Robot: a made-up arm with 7 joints. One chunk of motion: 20 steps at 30 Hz.
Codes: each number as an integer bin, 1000 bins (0 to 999) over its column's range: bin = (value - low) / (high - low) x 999, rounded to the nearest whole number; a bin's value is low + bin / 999 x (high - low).
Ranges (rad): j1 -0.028..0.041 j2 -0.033..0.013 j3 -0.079..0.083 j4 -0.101..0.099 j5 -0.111..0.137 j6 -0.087..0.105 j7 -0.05..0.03
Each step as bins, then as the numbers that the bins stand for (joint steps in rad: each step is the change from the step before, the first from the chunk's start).
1 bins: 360 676 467 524 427 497 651
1 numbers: -0.00314 -0.00187 -0.00327 0.00390 -0.00500 0.00852 0.00213
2 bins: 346 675 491 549 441 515 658
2 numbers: -0.00410 -0.00192 0.00062 0.00891 -0.00152 0.01198 0.00269
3 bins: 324 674 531 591 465 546 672
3 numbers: -0.00562 -0.00196 0.00711 0.01732 0.00444 0.01794 0.00381
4 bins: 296 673 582 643 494 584 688
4 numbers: -0.00756 -0.00201 0.01538 0.02773 0.01163 0.02524 0.00510
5 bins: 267 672 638 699 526 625 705
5 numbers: -0.00956 -0.00206 0.02446 0.03894 0.01958 0.03312 0.00646
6 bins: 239 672 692 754 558 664 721
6 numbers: -0.01149 -0.00206 0.03322 0.04995 0.02752 0.04062 0.00774
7 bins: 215 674 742 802 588 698 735
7 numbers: -0.01315 -0.00196 0.04132 0.05956 0.03497 0.04715 0.00886
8 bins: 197 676 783 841 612 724 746
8 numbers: -0.01439 -0.00187 0.04797 0.06737 0.04093 0.05215 0.00974
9 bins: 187 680 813 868 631 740 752
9 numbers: -0.01508 -0.00169 0.05284 0.07277 0.04564 0.05522 0.01022
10 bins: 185 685 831 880 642 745 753
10 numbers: -0.01522 -0.00146 0.05576 0.07518 0.04838 0.05618 0.01030
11 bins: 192 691 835 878 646 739 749
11 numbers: -0.01474 -0.00118 0.05641 0.07478 0.04937 0.05503 0.00998
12 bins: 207 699 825 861 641 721 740
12 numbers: -0.01370 -0.00081 0.05478 0.07137 0.04813 0.05157 0.00926
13 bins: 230 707 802 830 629 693 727
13 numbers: -0.01211 -0.00045 0.05105 0.06517 0.04515 0.04619 0.00822
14 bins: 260 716 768 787 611 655 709
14 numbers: -0.01004 -0.00003 0.04554 0.05656 0.04068 0.03889 0.00678
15 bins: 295 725 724 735 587 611 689
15 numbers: -0.00762 0.00038 0.03841 0.04615 0.03472 0.03043 0.00518
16 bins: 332 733 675 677 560 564 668
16 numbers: -0.00507 0.00075 0.03046 0.03454 0.02802 0.02140 0.00349
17 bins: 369 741 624 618 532 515 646
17 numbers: -0.00251 0.00112 0.02219 0.02272 0.02107 0.01198 0.00173
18 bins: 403 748 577 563 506 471 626
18 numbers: -0.00017 0.00144 0.01457 0.01171 0.01461 0.00352 0.00013
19 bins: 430 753 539 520 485 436 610
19 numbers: 0.00170 0.00167 0.00841 0.00310 0.00940 -0.00320 -0.00115
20 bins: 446 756 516 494 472 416 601
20 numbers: 0.00280 0.00181 0.00468 -0.00210 0.00617 -0.00705 -0.00187
